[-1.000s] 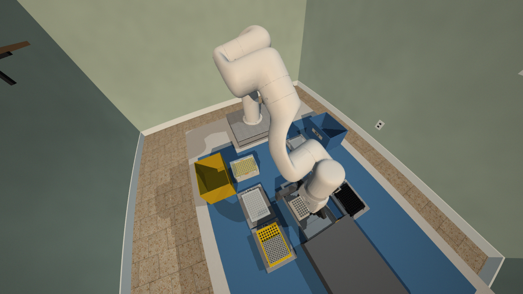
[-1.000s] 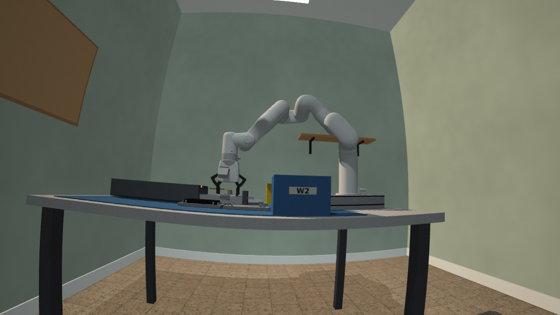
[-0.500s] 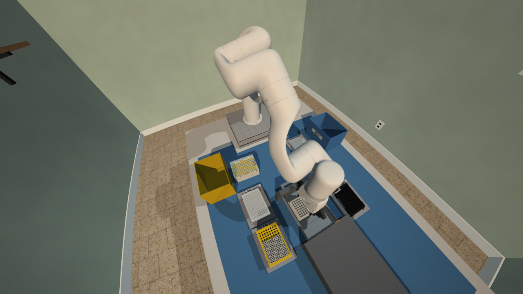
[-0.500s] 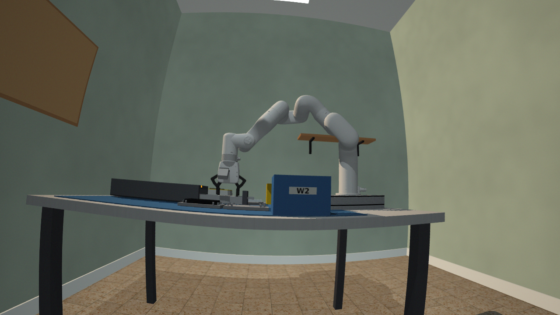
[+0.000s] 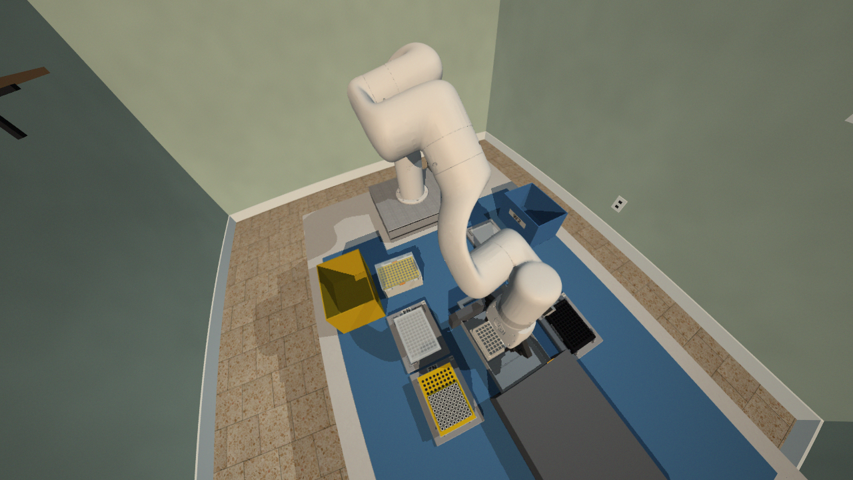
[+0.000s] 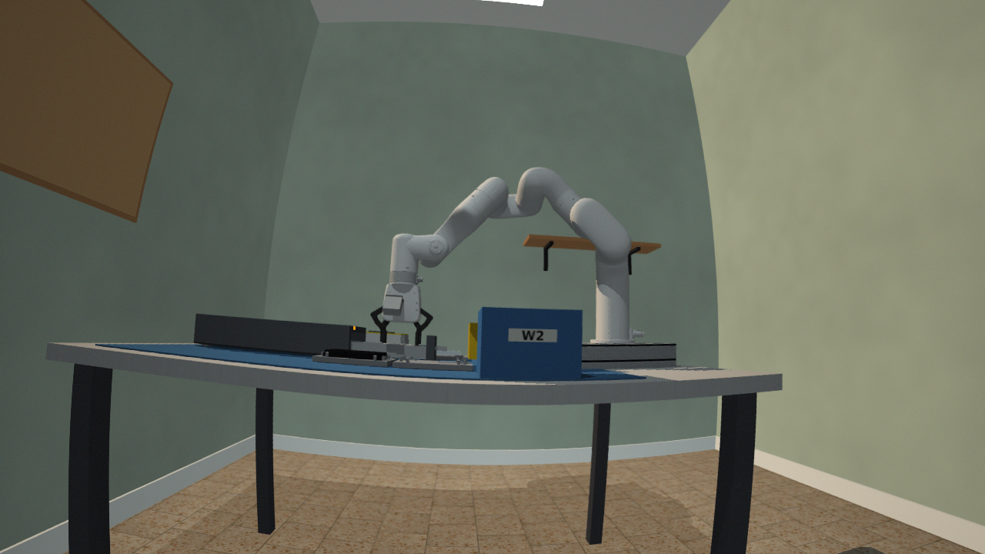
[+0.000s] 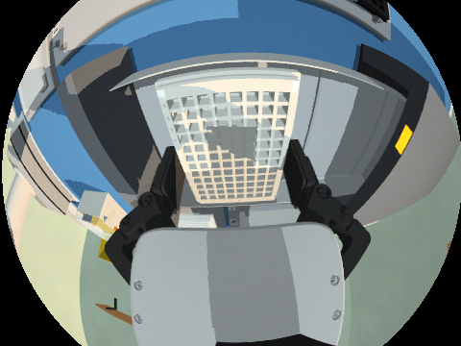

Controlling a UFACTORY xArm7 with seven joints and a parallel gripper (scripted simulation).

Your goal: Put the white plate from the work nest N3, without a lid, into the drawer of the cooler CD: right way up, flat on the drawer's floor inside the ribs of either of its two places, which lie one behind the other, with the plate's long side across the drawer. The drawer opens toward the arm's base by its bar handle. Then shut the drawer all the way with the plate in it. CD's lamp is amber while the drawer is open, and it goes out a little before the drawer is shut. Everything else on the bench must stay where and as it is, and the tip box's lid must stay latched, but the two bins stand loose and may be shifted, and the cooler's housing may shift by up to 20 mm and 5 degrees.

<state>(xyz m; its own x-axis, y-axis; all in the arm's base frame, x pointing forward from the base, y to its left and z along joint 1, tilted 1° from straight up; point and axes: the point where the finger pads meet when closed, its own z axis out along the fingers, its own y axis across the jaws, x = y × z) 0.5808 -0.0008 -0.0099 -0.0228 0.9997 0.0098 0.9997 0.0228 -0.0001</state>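
The cooler drawer lies 40 mm ahead of my hand and 20 mm below it. From my hand the other things lie so: black plate: 190 mm to the left, 70 mm ahead, 30 mm below; cooler CD: 180 mm ahead, 20 mm below; yellow tube rack: 200 mm to the right, 60 mm ahead, 10 mm above.
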